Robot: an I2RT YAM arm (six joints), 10 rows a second.
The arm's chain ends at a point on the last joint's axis. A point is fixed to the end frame.
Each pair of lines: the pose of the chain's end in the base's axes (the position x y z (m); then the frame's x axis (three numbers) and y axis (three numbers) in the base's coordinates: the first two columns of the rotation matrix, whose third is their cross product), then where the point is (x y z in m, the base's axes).
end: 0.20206 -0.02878 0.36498 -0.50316 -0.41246 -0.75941 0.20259 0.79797 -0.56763
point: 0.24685 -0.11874 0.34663
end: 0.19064 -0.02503 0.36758 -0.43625 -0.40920 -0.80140 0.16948 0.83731 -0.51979
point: 0.24269 -0.11058 0.34736
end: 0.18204 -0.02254 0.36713 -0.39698 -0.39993 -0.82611 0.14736 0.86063 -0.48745
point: 0.23821 -0.10511 0.34561
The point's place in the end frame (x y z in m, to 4 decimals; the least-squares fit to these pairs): 0.0285 -0.0523 0.0830
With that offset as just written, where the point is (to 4 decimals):
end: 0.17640 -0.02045 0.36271 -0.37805 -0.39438 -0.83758 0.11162 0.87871 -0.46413
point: 0.2361 -0.1000 0.3392
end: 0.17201 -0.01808 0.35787 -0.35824 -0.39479 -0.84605 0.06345 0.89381 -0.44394
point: 0.2358 -0.0937 0.3325
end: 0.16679 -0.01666 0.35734 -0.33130 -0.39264 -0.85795 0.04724 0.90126 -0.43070
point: 0.2331 -0.0902 0.3322
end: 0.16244 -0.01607 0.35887 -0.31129 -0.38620 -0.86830 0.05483 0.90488 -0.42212
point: 0.2294 -0.0893 0.3346
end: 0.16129 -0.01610 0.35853 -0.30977 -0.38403 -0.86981 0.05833 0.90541 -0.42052
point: 0.2282 -0.0894 0.3343
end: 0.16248 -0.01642 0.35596 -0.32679 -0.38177 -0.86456 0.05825 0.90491 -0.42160
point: 0.2284 -0.0902 0.3307
